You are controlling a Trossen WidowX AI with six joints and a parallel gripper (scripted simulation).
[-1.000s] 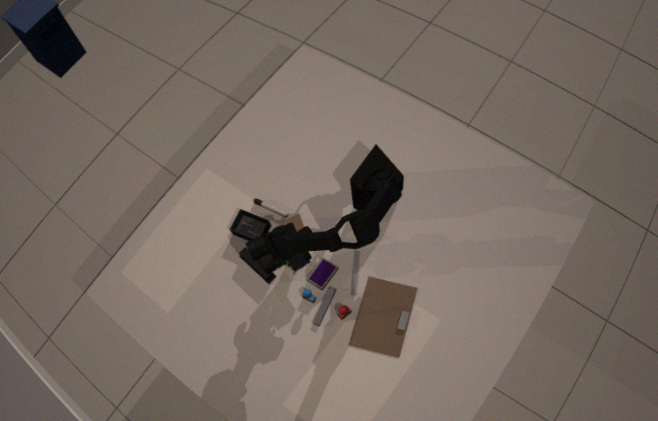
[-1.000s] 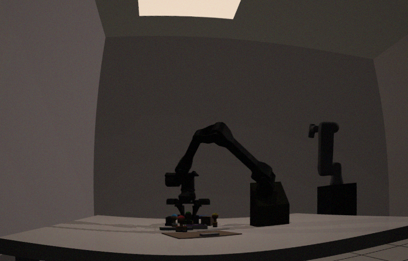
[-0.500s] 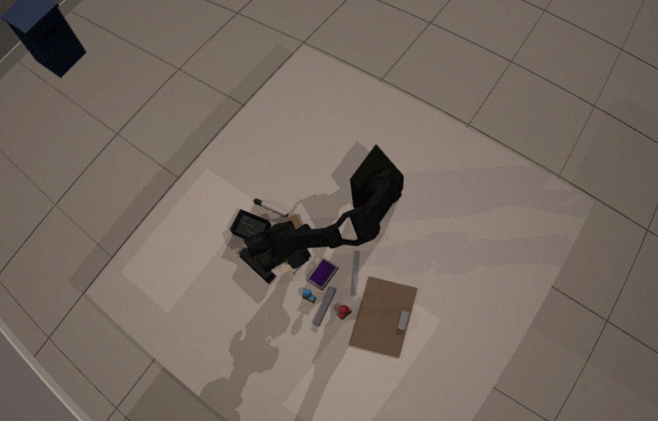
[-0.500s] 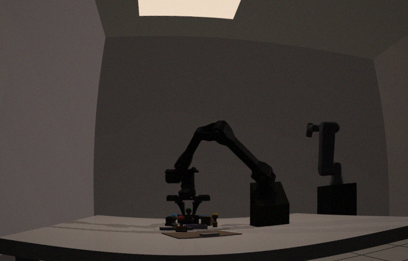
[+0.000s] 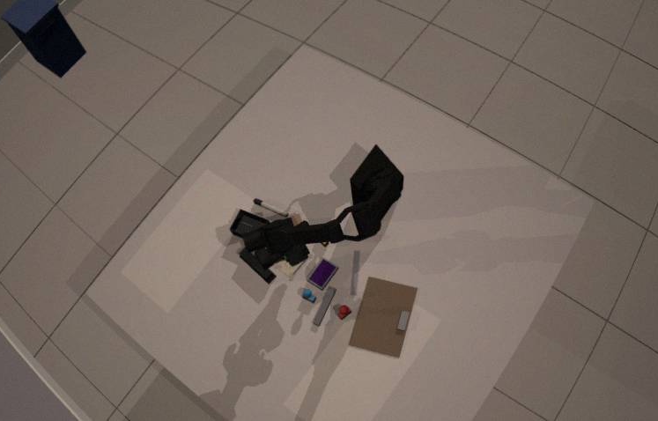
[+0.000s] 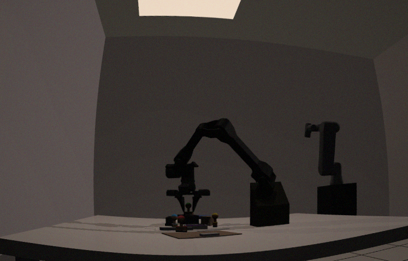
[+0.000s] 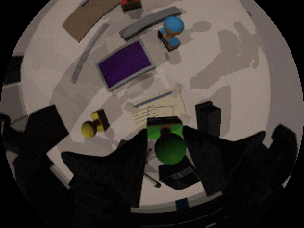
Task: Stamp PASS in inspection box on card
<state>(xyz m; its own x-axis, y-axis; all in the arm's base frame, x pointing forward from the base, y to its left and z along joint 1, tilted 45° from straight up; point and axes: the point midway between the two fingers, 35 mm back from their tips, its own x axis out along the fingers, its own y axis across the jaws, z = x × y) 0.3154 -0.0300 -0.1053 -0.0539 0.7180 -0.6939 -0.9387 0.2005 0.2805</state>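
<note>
Now: gripper tip 70 mm above the cream note. Also, from my gripper tip: green-knobbed stamp (right at my gripper tip); small carton (100 mm behind, 60 mm to the right, 50 mm below); purple ink pad (100 mm to the left, 60 mm below, 20 mm behind).
</note>
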